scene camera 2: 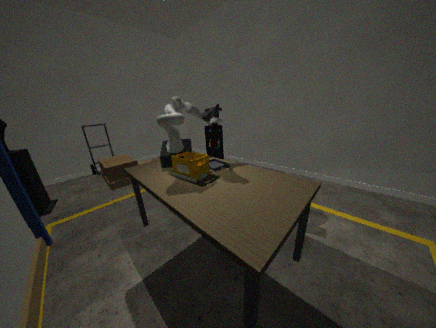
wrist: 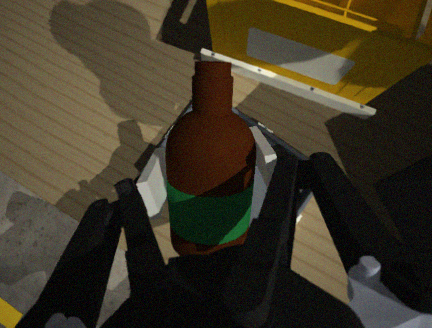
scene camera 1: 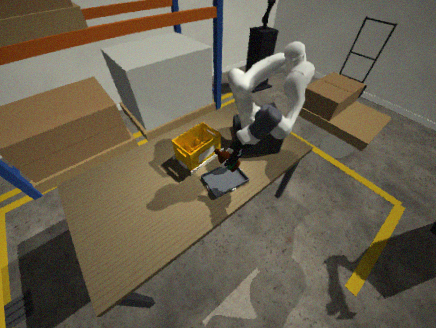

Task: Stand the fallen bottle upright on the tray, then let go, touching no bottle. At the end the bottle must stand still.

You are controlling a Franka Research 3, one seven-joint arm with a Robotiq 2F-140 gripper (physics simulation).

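A brown bottle (scene camera 1: 223,156) (wrist: 210,145) with a green label is held off the table, tilted, its neck toward the crate side in scene camera 1. My gripper (scene camera 1: 231,159) (wrist: 209,152) is shut on the bottle's body, one light pad on each side. The dark grey tray (scene camera 1: 225,181) (scene camera 2: 218,164) (wrist: 272,134) lies on the table below the bottle. In the wrist view the bottle and fingers hide much of the tray. The bottle is hard to make out in scene camera 2.
A yellow crate (scene camera 1: 186,152) (scene camera 2: 189,165) (wrist: 225,32) stands beside the tray, with a pale edge (wrist: 287,81) along its foot. Dark and brown shapes inside it are hard to tell. The wooden table (scene camera 1: 125,225) (scene camera 2: 250,200) extends away from the arm, past the crate and tray.
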